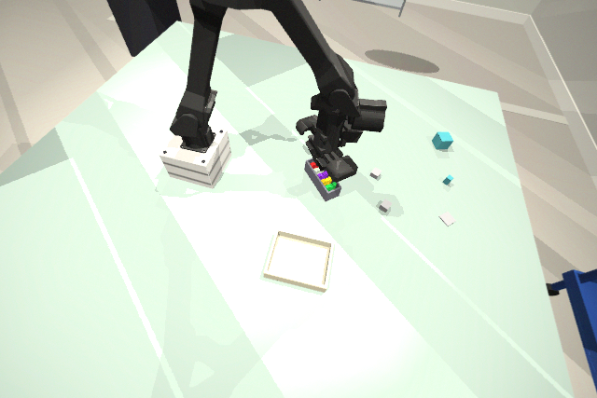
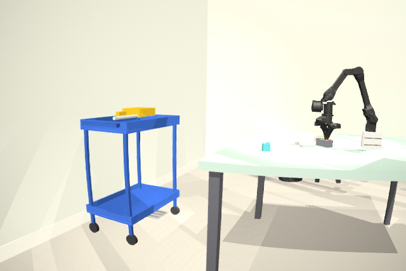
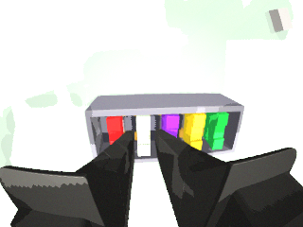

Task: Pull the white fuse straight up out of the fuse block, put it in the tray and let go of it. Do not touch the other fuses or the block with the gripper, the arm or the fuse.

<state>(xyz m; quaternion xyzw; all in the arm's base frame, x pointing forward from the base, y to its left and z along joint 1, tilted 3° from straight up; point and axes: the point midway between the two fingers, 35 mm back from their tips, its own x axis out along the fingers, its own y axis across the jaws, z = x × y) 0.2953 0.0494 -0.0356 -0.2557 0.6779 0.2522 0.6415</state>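
The red fuse lies 1 cm behind my gripper tip, 1 cm to the left of it and 2 cm below it. The rest, counted from my gripper tip: yellow fuse (2 cm ahead, 3 cm to the right, 2 cm below); white fuse (2 cm below); purple fuse (1 cm ahead, 2 cm to the right, 2 cm below).
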